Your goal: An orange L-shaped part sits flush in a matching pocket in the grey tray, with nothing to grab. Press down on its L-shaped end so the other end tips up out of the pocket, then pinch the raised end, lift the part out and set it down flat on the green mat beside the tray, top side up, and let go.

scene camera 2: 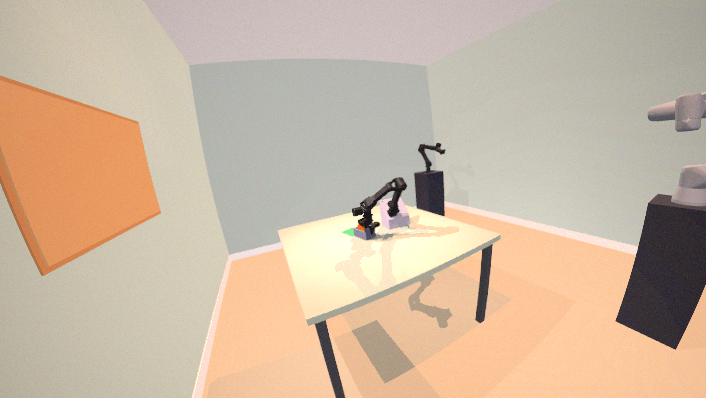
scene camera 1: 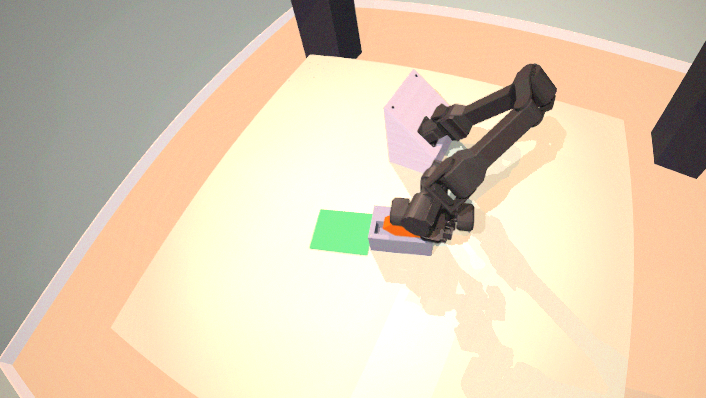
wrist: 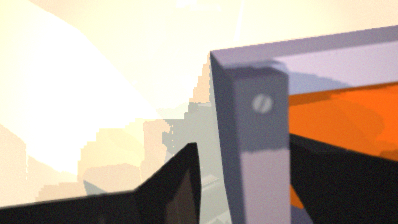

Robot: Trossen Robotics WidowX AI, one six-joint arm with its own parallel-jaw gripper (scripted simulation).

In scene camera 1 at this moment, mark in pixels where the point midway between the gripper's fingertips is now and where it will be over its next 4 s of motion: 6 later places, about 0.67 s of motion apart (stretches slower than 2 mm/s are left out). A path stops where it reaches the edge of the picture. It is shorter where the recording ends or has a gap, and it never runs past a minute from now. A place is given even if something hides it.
My gripper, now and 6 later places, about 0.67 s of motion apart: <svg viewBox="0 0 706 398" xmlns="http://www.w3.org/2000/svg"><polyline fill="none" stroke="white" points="431,233 430,211 415,211 394,214 395,223 396,227 395,222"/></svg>
